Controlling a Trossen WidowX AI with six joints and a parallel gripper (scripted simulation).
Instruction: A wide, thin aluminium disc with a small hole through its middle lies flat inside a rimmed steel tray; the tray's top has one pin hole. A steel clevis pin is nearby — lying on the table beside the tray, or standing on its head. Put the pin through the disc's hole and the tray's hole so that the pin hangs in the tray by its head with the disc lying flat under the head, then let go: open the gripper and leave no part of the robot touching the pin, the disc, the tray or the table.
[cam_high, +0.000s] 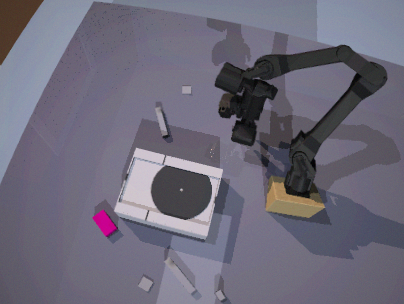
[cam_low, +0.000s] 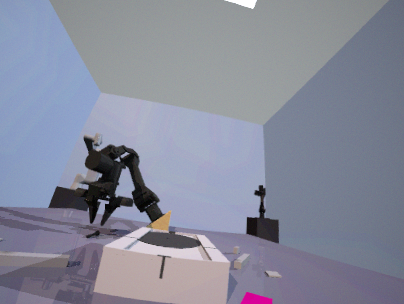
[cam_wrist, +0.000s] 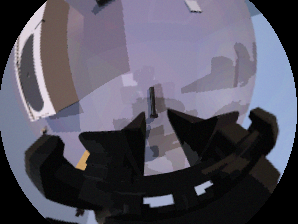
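Right now the clevis pin is 10 mm ahead of my gripper tip and 30 mm below it. Round my gripper tip: grey bar (80 mm ahead, 450 mm to the left, 30 mm below); rimmed tray (160 mm ahead, 250 mm to the left, 10 mm above); dark aluminium disc (130 mm ahead, 240 mm to the left, 20 mm above).
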